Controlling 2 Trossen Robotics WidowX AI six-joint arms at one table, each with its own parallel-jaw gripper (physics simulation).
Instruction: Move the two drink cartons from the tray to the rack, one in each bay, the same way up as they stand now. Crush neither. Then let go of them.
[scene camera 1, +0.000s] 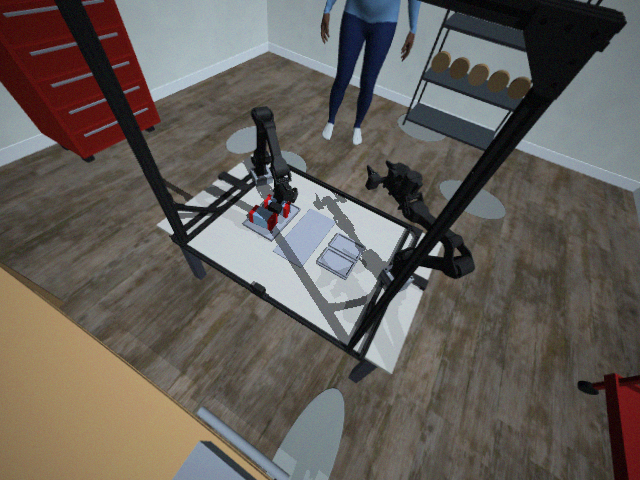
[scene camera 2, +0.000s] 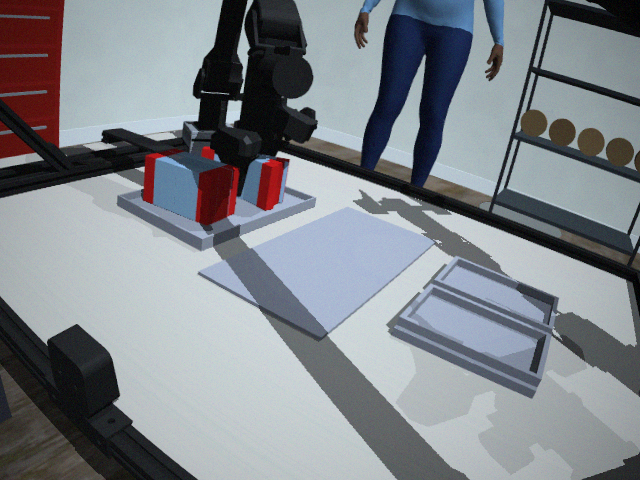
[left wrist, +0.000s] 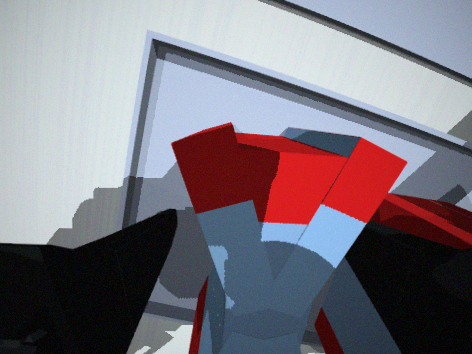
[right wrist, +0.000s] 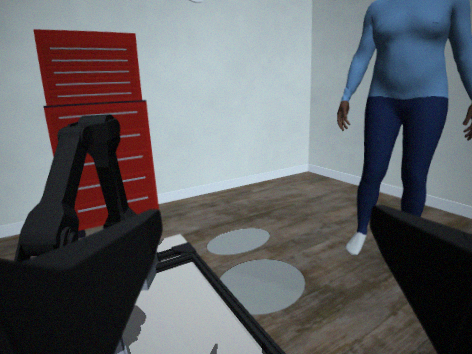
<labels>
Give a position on a grey mat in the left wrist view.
At 432, 39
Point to a grey mat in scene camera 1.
At 298, 245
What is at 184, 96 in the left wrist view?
A grey tray.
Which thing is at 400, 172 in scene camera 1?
My right gripper.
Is my left gripper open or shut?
Open.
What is my left gripper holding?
Nothing.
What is my right gripper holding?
Nothing.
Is my right gripper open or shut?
Open.
</labels>
